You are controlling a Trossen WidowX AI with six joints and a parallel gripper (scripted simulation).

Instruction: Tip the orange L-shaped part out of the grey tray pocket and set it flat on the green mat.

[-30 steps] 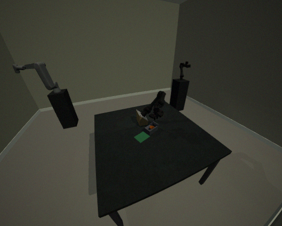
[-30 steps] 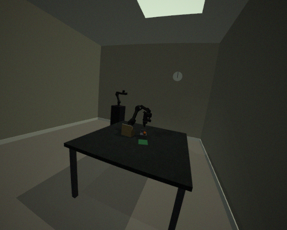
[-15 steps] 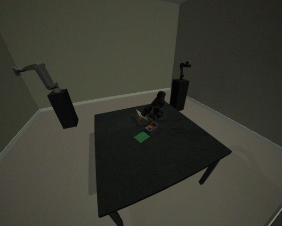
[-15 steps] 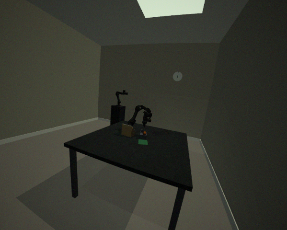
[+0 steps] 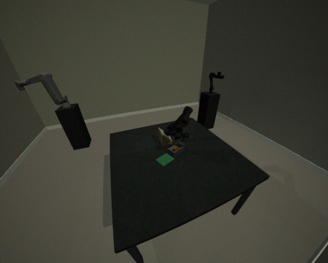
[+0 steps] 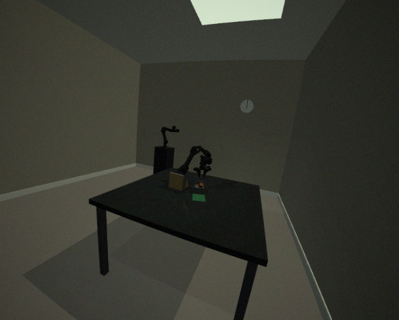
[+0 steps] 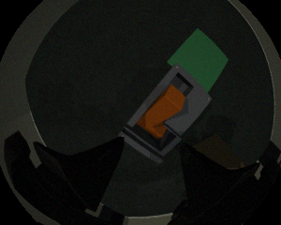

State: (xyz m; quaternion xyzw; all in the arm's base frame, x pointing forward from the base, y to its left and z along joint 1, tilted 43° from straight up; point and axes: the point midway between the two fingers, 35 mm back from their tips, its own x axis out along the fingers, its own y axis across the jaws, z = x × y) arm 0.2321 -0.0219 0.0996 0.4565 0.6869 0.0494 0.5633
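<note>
Now: the orange L-shaped part 10 cm below my gripper tip and 1 cm behind it. The rest, counted from my gripper tip: green mat 17 cm to the right, 16 cm below, 5 cm ahead.
</note>
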